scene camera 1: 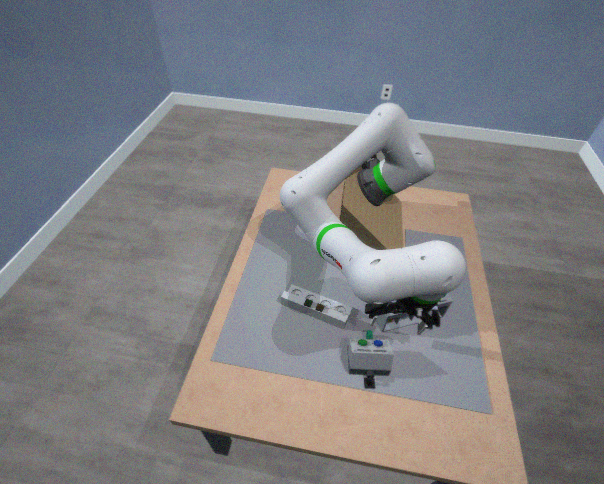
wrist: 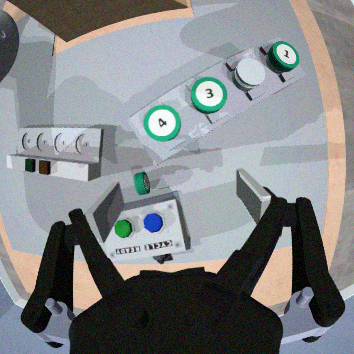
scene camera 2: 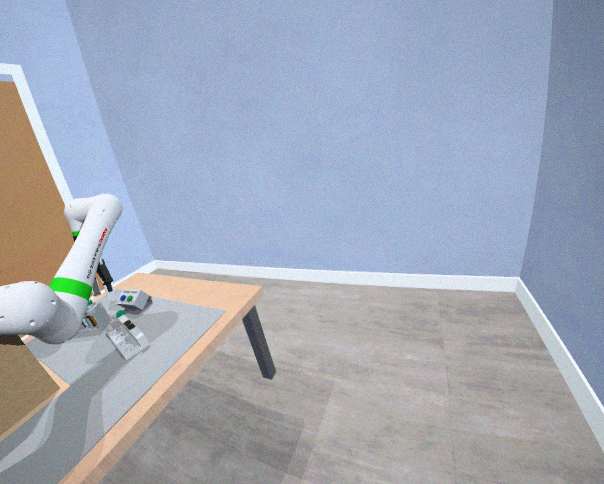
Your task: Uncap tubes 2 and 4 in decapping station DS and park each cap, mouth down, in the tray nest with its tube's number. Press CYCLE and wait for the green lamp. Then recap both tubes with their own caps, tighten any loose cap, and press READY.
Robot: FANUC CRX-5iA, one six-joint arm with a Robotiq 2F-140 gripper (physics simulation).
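Pixels of known places: gripper, fingertip midpoint: (scene camera 1: 395,325) (wrist: 177,187) (scene camera 2: 104,297); arm's base at its link origin: (scene camera 1: 369,188).
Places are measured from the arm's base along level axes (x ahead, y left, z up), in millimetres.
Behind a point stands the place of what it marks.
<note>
In the wrist view the station (wrist: 175,142) @[x 486, y 94, z -61 mm] holds tubes with green caps numbered 1 (wrist: 286,54) @[x 407, y 229, z -43 mm], 3 (wrist: 209,94) @[x 447, y 134, z -43 mm] and 4 (wrist: 162,122) @[x 466, y 87, z -42 mm]. The pale, uncapped tube 2 (wrist: 250,73) @[x 428, y 180, z -45 mm] stands between 1 and 3. A loose green cap (wrist: 142,183) @[x 532, y 32, z -130 mm] (scene camera 1: 369,334) @[x 538, y 24, z -131 mm] (scene camera 2: 120,313) @[x 531, y 20, z -139 mm] lies on its side between the tray (wrist: 70,169) @[x 491, y -79, z -119 mm] (scene camera 1: 327,315) @[x 497, y -108, z -121 mm] and the button box (wrist: 175,227) @[x 591, y 73, z -96 mm] (scene camera 1: 370,358) @[x 632, y 21, z -95 mm] (scene camera 2: 137,300) @[x 594, y -35, z -111 mm]; its number is hidden. The tray's four nests look empty. My gripper (wrist: 177,187) @[x 533, y 88, z -68 mm] is wide open and empty, above the mat; the cap shows near its left finger. The arm partly hides the station in scene camera 1.
The box bears a green READY button (wrist: 123,228) @[x 584, y 2, z -94 mm] and a blue CYCLE button (wrist: 153,223) @[x 581, y 46, z -93 mm]. Dark green (wrist: 30,165) @[x 466, y -166, z -111 mm] and brown (wrist: 44,167) @[x 477, y -129, z -111 mm] squares sit at the tray's front. A large brown block (scene camera 1: 373,216) @[x 128, y 19, z -23 mm] stands behind on the wooden table (scene camera 1: 302,408) @[x 766, y -150, z -167 mm].
</note>
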